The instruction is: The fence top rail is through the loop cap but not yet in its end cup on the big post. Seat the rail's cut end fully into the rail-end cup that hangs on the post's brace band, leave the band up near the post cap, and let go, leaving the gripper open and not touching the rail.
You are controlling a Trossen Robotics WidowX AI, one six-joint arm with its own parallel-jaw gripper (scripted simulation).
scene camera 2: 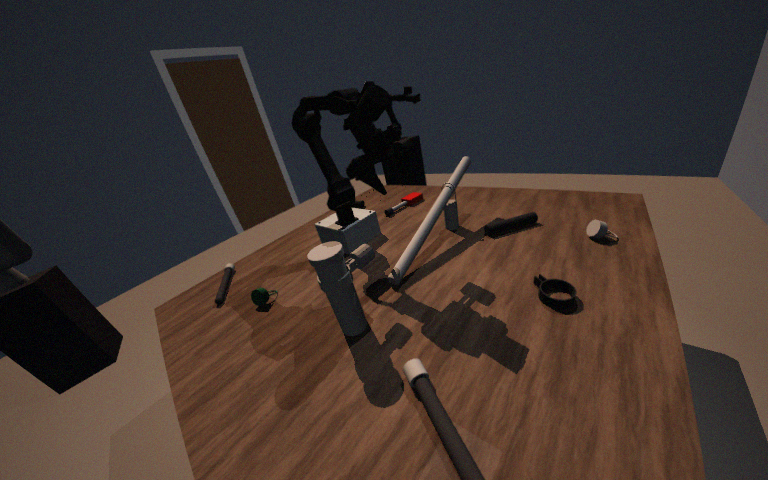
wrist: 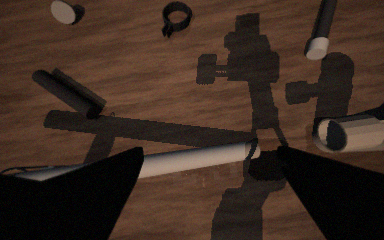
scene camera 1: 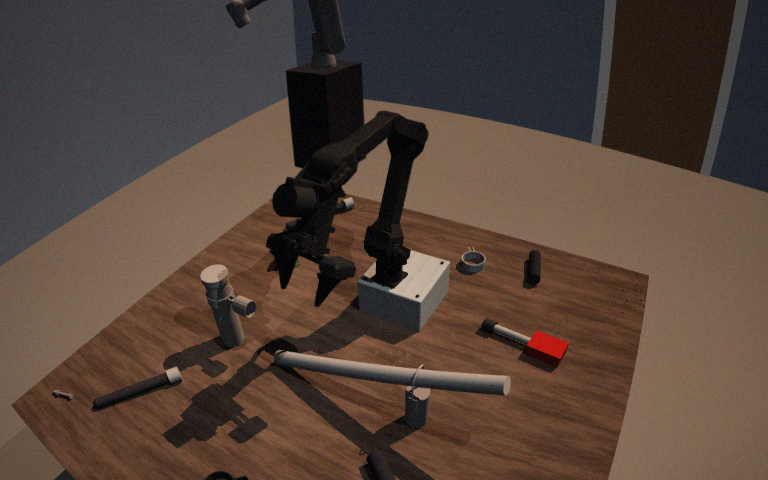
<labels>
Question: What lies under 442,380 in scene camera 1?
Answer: A top rail.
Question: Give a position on a big post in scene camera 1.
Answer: At 231,332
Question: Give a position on a red-headed tool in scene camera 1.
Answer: At 541,346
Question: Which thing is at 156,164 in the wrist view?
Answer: A top rail.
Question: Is my gripper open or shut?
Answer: Open.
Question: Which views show my gripper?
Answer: Scene camera 2, the wrist view and scene camera 1: all of them.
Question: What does my gripper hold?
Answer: Nothing.
</labels>
